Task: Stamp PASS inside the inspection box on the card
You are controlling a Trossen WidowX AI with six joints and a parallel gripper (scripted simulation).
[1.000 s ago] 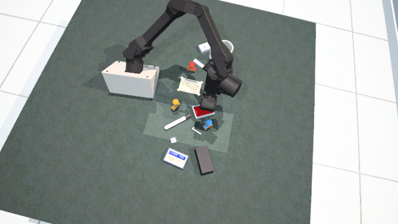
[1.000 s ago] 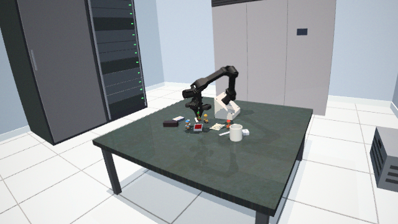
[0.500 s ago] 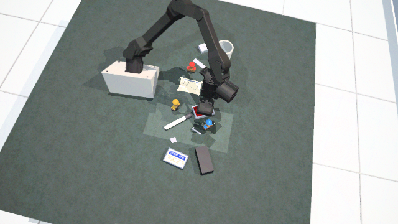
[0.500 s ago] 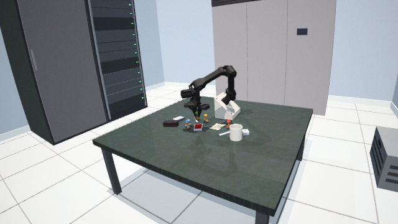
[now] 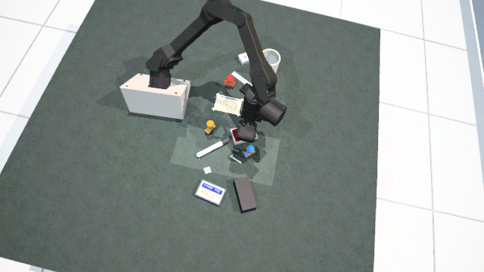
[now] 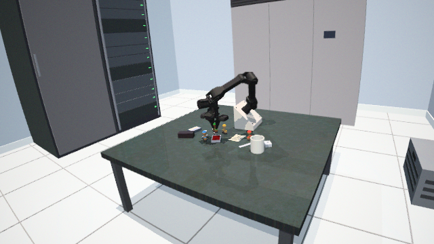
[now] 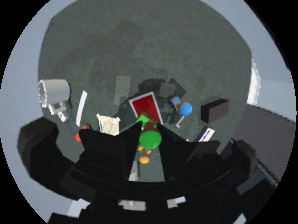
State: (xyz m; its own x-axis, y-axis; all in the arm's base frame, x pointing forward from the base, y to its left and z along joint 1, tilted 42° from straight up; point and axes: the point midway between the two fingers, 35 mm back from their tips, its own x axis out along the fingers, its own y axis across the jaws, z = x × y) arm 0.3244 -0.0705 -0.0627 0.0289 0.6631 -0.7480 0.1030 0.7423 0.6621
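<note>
The red ink pad lies 80 mm below my gripper tip. From my gripper tip the other things lie so: bolt: 30 mm behind, 100 mm to the right, 80 mm below; green-knobbed pass stamp: right at my gripper tip; blue-knobbed stamp: 20 mm ahead, 70 mm to the right, 60 mm below.
</note>
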